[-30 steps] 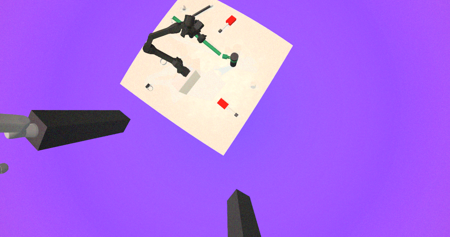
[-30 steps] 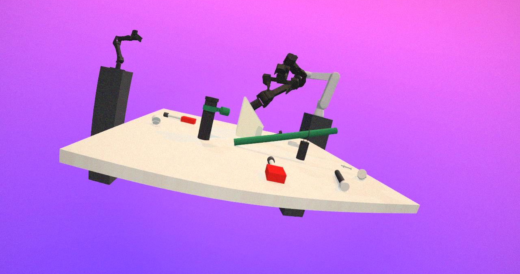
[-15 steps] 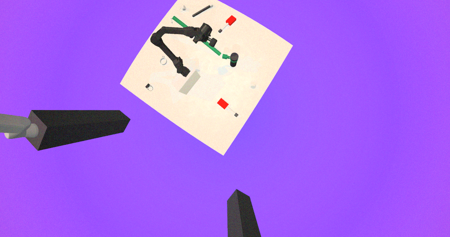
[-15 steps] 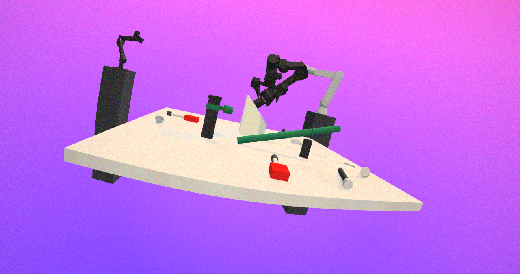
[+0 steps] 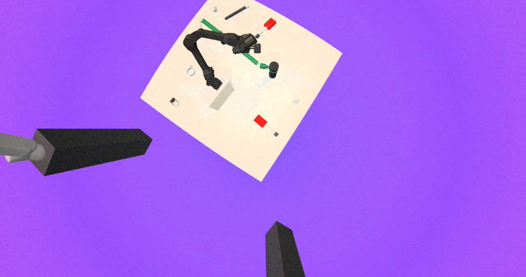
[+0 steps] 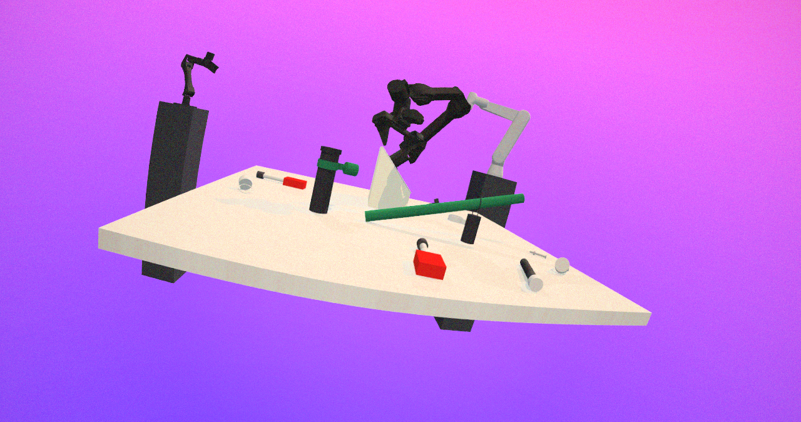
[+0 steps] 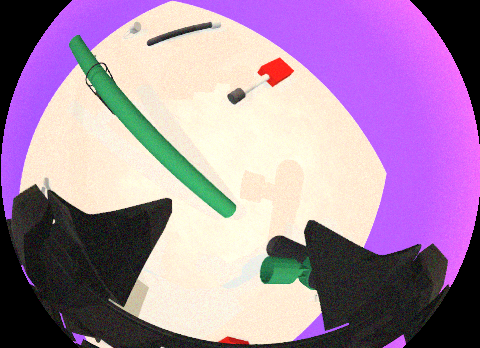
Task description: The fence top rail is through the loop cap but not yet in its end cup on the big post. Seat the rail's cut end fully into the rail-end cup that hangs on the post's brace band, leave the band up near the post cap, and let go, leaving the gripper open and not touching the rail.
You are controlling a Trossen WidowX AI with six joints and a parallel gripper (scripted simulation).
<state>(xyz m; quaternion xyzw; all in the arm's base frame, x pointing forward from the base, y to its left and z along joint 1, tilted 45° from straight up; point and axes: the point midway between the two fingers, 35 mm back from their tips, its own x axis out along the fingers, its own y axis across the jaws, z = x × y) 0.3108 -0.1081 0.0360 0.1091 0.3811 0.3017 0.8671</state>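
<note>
My gripper tip is 130 mm to the left of the green rail-end cup, 90 mm above it and 20 mm past it. Also, from my gripper tip: short dark post 310 mm to the left, 130 mm below, 20 mm ahead.
</note>
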